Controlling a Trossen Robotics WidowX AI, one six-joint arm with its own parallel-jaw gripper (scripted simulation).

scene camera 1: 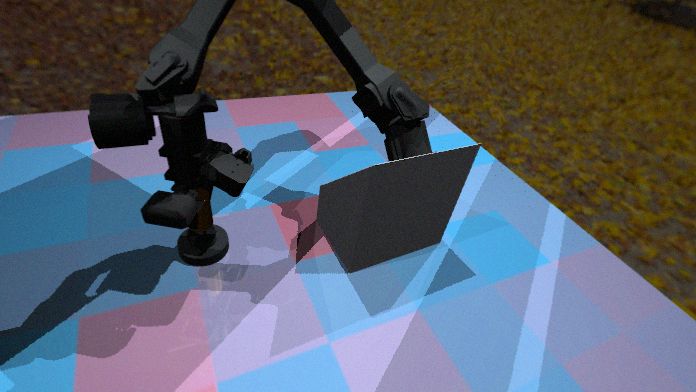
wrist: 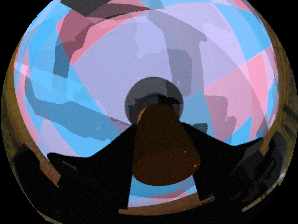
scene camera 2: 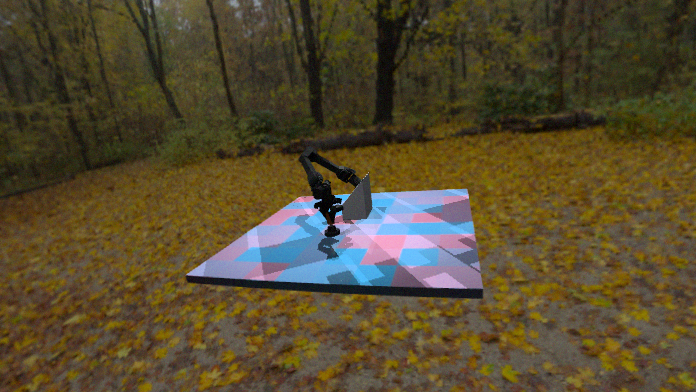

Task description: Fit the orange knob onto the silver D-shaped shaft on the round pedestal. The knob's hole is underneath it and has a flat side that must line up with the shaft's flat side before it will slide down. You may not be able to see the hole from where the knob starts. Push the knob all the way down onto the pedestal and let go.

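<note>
My gripper [scene camera 1: 199,219] carries an orange knob. I can see my gripper in the wrist view [wrist: 158,127] as well.
</note>
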